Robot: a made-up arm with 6 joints. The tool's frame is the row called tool. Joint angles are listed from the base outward.
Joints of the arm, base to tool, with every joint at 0 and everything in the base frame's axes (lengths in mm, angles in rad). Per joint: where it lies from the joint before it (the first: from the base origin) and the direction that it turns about. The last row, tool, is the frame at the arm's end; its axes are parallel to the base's.
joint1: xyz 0 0 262 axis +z
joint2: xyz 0 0 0 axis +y
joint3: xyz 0 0 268 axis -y
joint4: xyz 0 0 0 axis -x
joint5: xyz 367 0 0 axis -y
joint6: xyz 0 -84 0 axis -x
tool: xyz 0 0 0
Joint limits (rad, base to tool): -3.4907..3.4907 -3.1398..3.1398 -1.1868..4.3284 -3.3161..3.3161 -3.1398..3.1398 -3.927..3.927
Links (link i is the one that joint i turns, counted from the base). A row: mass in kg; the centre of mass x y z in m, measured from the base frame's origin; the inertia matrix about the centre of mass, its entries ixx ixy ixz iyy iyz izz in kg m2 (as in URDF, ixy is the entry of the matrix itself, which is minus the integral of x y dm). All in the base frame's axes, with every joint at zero. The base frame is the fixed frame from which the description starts. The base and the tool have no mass.
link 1: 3.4; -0.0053 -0.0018 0.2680; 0.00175 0 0 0.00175 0 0.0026
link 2: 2.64; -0.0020 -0.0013 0.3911; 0.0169 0 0 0.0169 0 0.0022
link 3: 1.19; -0.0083 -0.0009 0.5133; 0.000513 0 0 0.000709 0 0.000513
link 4: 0.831; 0.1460 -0.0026 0.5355; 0.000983 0 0 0.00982 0 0.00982
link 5: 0.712; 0.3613 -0.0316 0.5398; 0.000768 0 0 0.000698 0 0.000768
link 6: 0.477; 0.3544 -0.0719 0.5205; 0.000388 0 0 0.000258 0 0.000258
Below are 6 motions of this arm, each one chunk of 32 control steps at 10 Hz.
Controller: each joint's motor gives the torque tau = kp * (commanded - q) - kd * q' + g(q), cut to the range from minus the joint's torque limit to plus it. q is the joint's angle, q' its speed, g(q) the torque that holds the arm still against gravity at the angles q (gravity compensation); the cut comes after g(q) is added. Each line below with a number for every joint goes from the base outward.
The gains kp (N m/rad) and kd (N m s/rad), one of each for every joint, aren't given. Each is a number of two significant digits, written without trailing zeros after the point. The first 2 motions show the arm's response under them.
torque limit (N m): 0.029 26 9.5 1.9 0.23 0.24
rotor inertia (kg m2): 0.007 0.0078 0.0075 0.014 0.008 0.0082
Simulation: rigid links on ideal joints. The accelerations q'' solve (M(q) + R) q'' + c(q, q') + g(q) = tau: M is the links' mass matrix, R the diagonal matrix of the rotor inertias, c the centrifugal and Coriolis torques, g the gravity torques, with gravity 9.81 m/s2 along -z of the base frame. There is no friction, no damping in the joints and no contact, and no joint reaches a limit. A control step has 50 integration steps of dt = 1/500 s. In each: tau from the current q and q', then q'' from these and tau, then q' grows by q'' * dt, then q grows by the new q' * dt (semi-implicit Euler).
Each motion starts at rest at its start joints. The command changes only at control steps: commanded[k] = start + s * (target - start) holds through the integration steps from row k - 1 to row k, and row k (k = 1, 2, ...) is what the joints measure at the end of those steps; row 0 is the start. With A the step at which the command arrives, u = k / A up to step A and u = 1 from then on. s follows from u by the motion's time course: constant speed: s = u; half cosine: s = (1 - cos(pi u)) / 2; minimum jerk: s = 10 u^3 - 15 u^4 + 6 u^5; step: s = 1 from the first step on.
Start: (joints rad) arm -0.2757 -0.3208 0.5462 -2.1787 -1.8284 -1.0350
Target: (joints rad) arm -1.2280 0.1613 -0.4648 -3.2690 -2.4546 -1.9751
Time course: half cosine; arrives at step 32
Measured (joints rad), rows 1 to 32:
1: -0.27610 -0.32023 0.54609 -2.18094 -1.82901 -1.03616
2: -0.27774 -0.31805 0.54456 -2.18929 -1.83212 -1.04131
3: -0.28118 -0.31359 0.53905 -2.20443 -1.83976 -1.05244
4: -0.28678 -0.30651 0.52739 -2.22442 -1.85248 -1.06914
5: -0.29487 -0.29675 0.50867 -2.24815 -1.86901 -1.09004
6: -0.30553 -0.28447 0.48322 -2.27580 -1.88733 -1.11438
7: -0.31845 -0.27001 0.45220 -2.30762 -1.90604 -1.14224
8: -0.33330 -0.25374 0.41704 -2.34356 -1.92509 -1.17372
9: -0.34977 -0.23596 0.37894 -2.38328 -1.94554 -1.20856
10: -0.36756 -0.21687 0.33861 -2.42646 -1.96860 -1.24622
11: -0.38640 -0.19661 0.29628 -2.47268 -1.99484 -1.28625
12: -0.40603 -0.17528 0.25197 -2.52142 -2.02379 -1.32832
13: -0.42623 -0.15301 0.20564 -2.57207 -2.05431 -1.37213
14: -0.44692 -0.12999 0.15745 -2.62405 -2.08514 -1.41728
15: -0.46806 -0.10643 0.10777 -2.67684 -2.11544 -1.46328
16: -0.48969 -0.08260 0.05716 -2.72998 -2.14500 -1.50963
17: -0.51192 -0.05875 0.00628 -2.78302 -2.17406 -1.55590
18: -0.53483 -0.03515 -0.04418 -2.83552 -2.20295 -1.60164
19: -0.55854 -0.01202 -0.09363 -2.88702 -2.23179 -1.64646
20: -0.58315 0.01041 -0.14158 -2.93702 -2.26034 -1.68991
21: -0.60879 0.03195 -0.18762 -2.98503 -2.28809 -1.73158
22: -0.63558 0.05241 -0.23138 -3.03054 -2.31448 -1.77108
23: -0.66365 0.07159 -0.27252 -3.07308 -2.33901 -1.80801
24: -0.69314 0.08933 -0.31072 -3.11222 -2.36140 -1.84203
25: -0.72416 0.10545 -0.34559 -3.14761 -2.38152 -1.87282
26: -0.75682 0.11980 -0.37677 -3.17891 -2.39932 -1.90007
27: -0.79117 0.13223 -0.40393 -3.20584 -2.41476 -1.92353
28: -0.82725 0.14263 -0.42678 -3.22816 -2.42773 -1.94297
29: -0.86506 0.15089 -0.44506 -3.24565 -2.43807 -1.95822
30: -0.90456 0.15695 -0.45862 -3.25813 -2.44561 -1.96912
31: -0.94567 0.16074 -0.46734 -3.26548 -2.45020 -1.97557
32: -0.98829 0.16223 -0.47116 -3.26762 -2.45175 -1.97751
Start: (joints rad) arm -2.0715 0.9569 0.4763 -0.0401 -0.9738 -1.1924
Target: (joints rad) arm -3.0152 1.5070 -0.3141 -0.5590 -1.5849 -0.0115
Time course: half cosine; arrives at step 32
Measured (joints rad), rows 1 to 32:
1: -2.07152 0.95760 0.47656 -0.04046 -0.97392 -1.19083
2: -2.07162 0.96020 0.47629 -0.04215 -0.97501 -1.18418
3: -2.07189 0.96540 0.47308 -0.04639 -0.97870 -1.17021
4: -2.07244 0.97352 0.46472 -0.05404 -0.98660 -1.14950
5: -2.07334 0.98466 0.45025 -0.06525 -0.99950 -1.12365
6: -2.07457 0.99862 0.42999 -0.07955 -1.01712 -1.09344
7: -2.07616 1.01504 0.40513 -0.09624 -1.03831 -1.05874
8: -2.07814 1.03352 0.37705 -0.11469 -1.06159 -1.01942
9: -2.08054 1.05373 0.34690 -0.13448 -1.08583 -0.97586
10: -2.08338 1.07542 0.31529 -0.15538 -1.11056 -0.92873
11: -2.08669 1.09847 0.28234 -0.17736 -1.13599 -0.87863
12: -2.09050 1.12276 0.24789 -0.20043 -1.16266 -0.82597
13: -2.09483 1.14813 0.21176 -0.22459 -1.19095 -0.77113
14: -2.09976 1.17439 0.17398 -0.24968 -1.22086 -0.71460
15: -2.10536 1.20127 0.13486 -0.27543 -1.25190 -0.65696
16: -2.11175 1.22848 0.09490 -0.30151 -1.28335 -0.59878
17: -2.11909 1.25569 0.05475 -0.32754 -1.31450 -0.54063
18: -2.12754 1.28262 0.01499 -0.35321 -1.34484 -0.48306
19: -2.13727 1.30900 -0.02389 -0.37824 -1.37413 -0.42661
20: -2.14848 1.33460 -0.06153 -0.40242 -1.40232 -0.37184
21: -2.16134 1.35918 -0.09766 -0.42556 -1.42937 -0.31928
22: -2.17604 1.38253 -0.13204 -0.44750 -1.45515 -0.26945
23: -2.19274 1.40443 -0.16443 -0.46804 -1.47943 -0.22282
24: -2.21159 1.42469 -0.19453 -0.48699 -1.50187 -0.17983
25: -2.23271 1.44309 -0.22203 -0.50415 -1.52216 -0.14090
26: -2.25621 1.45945 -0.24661 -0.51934 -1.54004 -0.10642
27: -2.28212 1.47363 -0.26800 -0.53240 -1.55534 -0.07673
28: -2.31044 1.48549 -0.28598 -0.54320 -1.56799 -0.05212
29: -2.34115 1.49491 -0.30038 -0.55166 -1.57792 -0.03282
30: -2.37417 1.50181 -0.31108 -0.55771 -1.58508 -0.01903
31: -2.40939 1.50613 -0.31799 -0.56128 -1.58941 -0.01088
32: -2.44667 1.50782 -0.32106 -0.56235 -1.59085 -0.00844
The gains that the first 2 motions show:
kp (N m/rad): 0.93 98 12 4 0.64 1.3
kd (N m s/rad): 0.076 6.3 0.97 0.16 0.031 0.056
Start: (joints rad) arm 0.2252 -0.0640 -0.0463 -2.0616 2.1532 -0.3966
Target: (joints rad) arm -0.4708 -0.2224 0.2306 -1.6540 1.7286 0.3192
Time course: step
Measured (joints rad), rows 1 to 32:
1: 0.25584 -0.15899 -0.02210 -1.72019 2.05771 -0.20045
2: 0.27994 -0.21770 0.13167 -1.48449 1.80040 0.27083
3: 0.25409 -0.23338 0.29584 -1.61157 1.58712 0.61916
4: 0.22543 -0.24410 0.36825 -1.72888 1.52661 0.71936
5: 0.21976 -0.24369 0.36017 -1.69915 1.59717 0.56541
6: 0.21761 -0.23264 0.30455 -1.64224 1.72284 0.26975
7: 0.20563 -0.22092 0.23835 -1.63785 1.81833 0.16297
8: 0.18876 -0.21448 0.19151 -1.65382 1.83692 0.26550
9: 0.17091 -0.21366 0.17647 -1.65567 1.78967 0.37917
10: 0.15120 -0.21637 0.18811 -1.65107 1.72185 0.38611
11: 0.12835 -0.22035 0.21282 -1.65238 1.67737 0.32717
12: 0.10278 -0.22390 0.23653 -1.65677 1.67438 0.28816
13: 0.07540 -0.22576 0.25010 -1.65826 1.70246 0.29575
14: 0.04638 -0.22557 0.25128 -1.65690 1.73702 0.31994
15: 0.01540 -0.22403 0.24344 -1.65535 1.75702 0.33013
16: -0.01771 -0.22226 0.23265 -1.65453 1.75554 0.32452
17: -0.05291 -0.22111 0.22437 -1.65416 1.73952 0.31729
18: -0.09018 -0.22082 0.22123 -1.65410 1.72201 0.31674
19: -0.12959 -0.22120 0.22279 -1.65441 1.71323 0.32003
20: -0.17119 -0.22184 0.22676 -1.65489 1.71565 0.32162
21: -0.21498 -0.22240 0.23066 -1.65522 1.72477 0.32027
22: -0.26098 -0.22267 0.23290 -1.65530 1.73361 0.31843
23: -0.30916 -0.22263 0.23311 -1.65520 1.73736 0.31811
24: -0.35947 -0.22238 0.23184 -1.65503 1.73543 0.31906
25: -0.41184 -0.22209 0.23006 -1.65487 1.73059 0.31999
26: -0.46487 -0.22188 0.22863 -1.65388 1.72659 0.32020
27: -0.51605 -0.22182 0.22801 -1.65239 1.72572 0.31994
28: -0.56527 -0.22188 0.22819 -1.65240 1.72758 0.31964
29: -0.61247 -0.22201 0.22890 -1.65303 1.73029 0.31953
30: -0.65751 -0.22215 0.22972 -1.65318 1.73202 0.31950
31: -0.70042 -0.22224 0.23029 -1.65301 1.73206 0.31944
32: -0.74125 -0.22227 0.23049 -1.65295 1.73084 0.31937

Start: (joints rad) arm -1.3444 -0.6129 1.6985 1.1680 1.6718 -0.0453
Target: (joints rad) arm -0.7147 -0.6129 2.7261 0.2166 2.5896 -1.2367
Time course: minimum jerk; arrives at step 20
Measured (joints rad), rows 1 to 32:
1: -1.34445 -0.61280 1.69896 1.16710 1.67215 -0.04609
2: -1.34475 -0.61218 1.70233 1.16071 1.67501 -0.05217
3: -1.34539 -0.61094 1.71251 1.14284 1.68502 -0.07111
4: -1.34607 -0.60940 1.73380 1.11059 1.70766 -0.10853
5: -1.34646 -0.60810 1.76989 1.06407 1.74679 -0.16528
6: -1.34634 -0.60750 1.82294 1.00465 1.80323 -0.23897
7: -1.34560 -0.60785 1.89302 0.93423 1.87475 -0.32670
8: -1.34417 -0.60909 1.97801 0.85517 1.95723 -0.42596
9: -1.34208 -0.61091 2.07406 0.77032 2.04610 -0.53391
10: -1.33934 -0.61289 2.17627 0.68280 2.13725 -0.64673
11: -1.33594 -0.61465 2.27949 0.59573 2.22726 -0.75973
12: -1.33184 -0.61594 2.37892 0.51225 2.31319 -0.86807
13: -1.32696 -0.61672 2.47046 0.43545 2.39217 -0.96735
14: -1.32123 -0.61706 2.55097 0.36824 2.46142 -1.05389
15: -1.31461 -0.61713 2.61820 0.31299 2.51842 -1.12486
16: -1.30710 -0.61704 2.67074 0.27116 2.56137 -1.17848
17: -1.29870 -0.61687 2.70800 0.24300 2.58957 -1.21434
18: -1.28944 -0.61657 2.73036 0.22729 2.60370 -1.23369
19: -1.27937 -0.61605 2.73946 0.22118 2.60594 -1.23976
20: -1.26854 -0.61520 2.73864 0.22011 2.60005 -1.23789
21: -1.25705 -0.61398 2.73280 0.21876 2.59122 -1.23494
22: -1.24493 -0.61276 2.72622 0.21584 2.58436 -1.23493
23: -1.23221 -0.61197 2.72158 0.21371 2.58203 -1.23689
24: -1.21887 -0.61176 2.71996 0.21369 2.58393 -1.23812
25: -1.20490 -0.61207 2.72110 0.21493 2.58788 -1.23769
26: -1.19031 -0.61263 2.72379 0.21629 2.59147 -1.23659
27: -1.17511 -0.61315 2.72653 0.21728 2.59321 -1.23596
28: -1.15928 -0.61344 2.72825 0.21775 2.59296 -1.23602
29: -1.14282 -0.61346 2.72858 0.21765 2.59153 -1.23634
30: -1.12573 -0.61328 2.72781 0.21714 2.58996 -1.23654
31: -1.10800 -0.61304 2.72655 0.21654 2.58901 -1.23659
32: -1.08965 -0.61284 2.72543 0.21612 2.58888 -1.23662

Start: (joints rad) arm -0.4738 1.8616 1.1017 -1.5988 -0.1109 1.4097
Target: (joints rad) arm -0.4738 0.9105 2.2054 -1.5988 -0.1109 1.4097
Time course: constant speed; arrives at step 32
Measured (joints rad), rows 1 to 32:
1: -0.47385 1.84599 1.09244 -1.59952 -0.11151 1.41295
2: -0.47388 1.82007 1.10470 -1.59992 -0.11289 1.41805
3: -0.47388 1.78824 1.14528 -1.59942 -0.11418 1.41894
4: -0.47387 1.75305 1.20328 -1.59869 -0.11447 1.41439
5: -0.47388 1.71735 1.26441 -1.59835 -0.11342 1.40841
6: -0.47390 1.68345 1.31790 -1.59835 -0.11149 1.40509
7: -0.47390 1.65242 1.35917 -1.59843 -0.10968 1.40527
8: -0.47389 1.62393 1.38939 -1.59851 -0.10891 1.40734
9: -0.47386 1.59680 1.41333 -1.59865 -0.10944 1.40950
10: -0.47383 1.56966 1.43665 -1.59882 -0.11081 1.41090
11: -0.47379 1.54156 1.46358 -1.59891 -0.11220 1.41152
12: -0.47374 1.51219 1.49584 -1.59889 -0.11293 1.41150
13: -0.47369 1.48177 1.53267 -1.59880 -0.11280 1.41101
14: -0.47364 1.45085 1.57189 -1.59872 -0.11207 1.41025
15: -0.47359 1.42001 1.61109 -1.59867 -0.11124 1.40954
16: -0.47353 1.38963 1.64855 -1.59866 -0.11072 1.40916
17: -0.47347 1.35981 1.68369 -1.59868 -0.11067 1.40919
18: -0.47341 1.33043 1.71693 -1.59871 -0.11098 1.40951
19: -0.47335 1.30122 1.74925 -1.59874 -0.11140 1.40990
20: -0.47329 1.27196 1.78168 -1.59876 -0.11170 1.41019
21: -0.47324 1.24247 1.81492 -1.59877 -0.11178 1.41031
22: -0.47318 1.21273 1.84918 -1.59877 -0.11168 1.41028
23: -0.47313 1.18281 1.88424 -1.59876 -0.11149 1.41015
24: -0.47307 1.15283 1.91965 -1.59875 -0.11135 1.40999
25: -0.47303 1.12289 1.95495 -1.59874 -0.11129 1.40988
26: -0.47299 1.09305 1.98987 -1.59874 -0.11132 1.40984
27: -0.47296 1.06332 2.02433 -1.59875 -0.11138 1.40986
28: -0.47294 1.03366 2.05847 -1.59876 -0.11144 1.40993
29: -0.47294 1.00402 2.09247 -1.59877 -0.11146 1.41001
30: -0.47295 0.97435 2.12654 -1.59877 -0.11146 1.41006
31: -0.47298 0.94464 2.16079 -1.59878 -0.11144 1.41008
32: -0.47303 0.91488 2.19524 -1.59878 -0.11142 1.41007

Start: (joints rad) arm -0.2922 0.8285 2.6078 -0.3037 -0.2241 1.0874
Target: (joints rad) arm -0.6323 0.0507 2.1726 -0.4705 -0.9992 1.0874
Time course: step
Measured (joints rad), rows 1 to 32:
1: -0.29014 0.46935 2.07893 -0.44180 -0.32021 1.09550
2: -0.12516 0.13656 1.88222 -0.70953 -0.60340 1.12064
3: 0.14492 0.03626 2.15109 -0.65176 -0.99261 1.06842
4: 0.20158 -0.00788 2.36291 -0.36648 -1.28951 1.04269
5: 0.20459 -0.01465 2.45723 -0.24362 -1.36770 1.07533
6: 0.17853 -0.00001 2.42382 -0.34250 -1.23033 1.10431
7: 0.12379 0.02575 2.29994 -0.46876 -1.01170 1.10318
8: 0.02836 0.05529 2.16225 -0.52711 -0.85140 1.08610
9: -0.09774 0.07645 2.06974 -0.53795 -0.81115 1.07744
10: -0.20536 0.08126 2.04365 -0.52593 -0.87504 1.08481
11: -0.26899 0.07205 2.07421 -0.50055 -0.98223 1.09537
12: -0.30921 0.05694 2.13350 -0.47257 -1.06711 1.09627
13: -0.34954 0.04390 2.19114 -0.45003 -1.09303 1.08960
14: -0.39998 0.03727 2.22624 -0.43938 -1.06396 1.08425
15: -0.46413 0.03740 2.23198 -0.44333 -1.01180 1.08412
16: -0.54389 0.04212 2.21453 -0.45720 -0.97110 1.08665
17: -0.63578 0.04836 2.18755 -0.47211 -0.95933 1.08800
18: -0.72935 0.05336 2.16446 -0.48090 -0.97297 1.08753
19: -0.81694 0.05556 2.15290 -0.48183 -0.99625 1.08712
20: -0.89346 0.05489 2.15382 -0.47761 -1.01374 1.08754
21: -0.95854 0.05247 2.16312 -0.47179 -1.01821 1.08800
22: -1.01504 0.04979 2.17466 -0.46689 -1.01170 1.08777
23: -1.06623 0.04802 2.18320 -0.46427 -1.00149 1.08711
24: -1.11430 0.04757 2.18620 -0.46433 -0.99443 1.08668
25: -1.15997 0.04826 2.18400 -0.46643 -0.99330 1.08672
26: -1.20270 0.04950 2.17885 -0.46924 -0.99659 1.08701
27: -1.24126 0.05070 2.17348 -0.47147 -1.00075 1.08724
28: -1.27435 0.05142 2.16992 -0.47247 -1.00292 1.08730
29: -1.30121 0.05155 2.16893 -0.47229 -1.00238 1.08726
30: -1.32179 0.05122 2.17006 -0.47137 -1.00028 1.08720
31: -1.33662 0.05070 2.17223 -0.47029 -0.99838 1.08714
32: -1.34633 0.05025 2.17426 -0.46949 -0.99781 1.08709

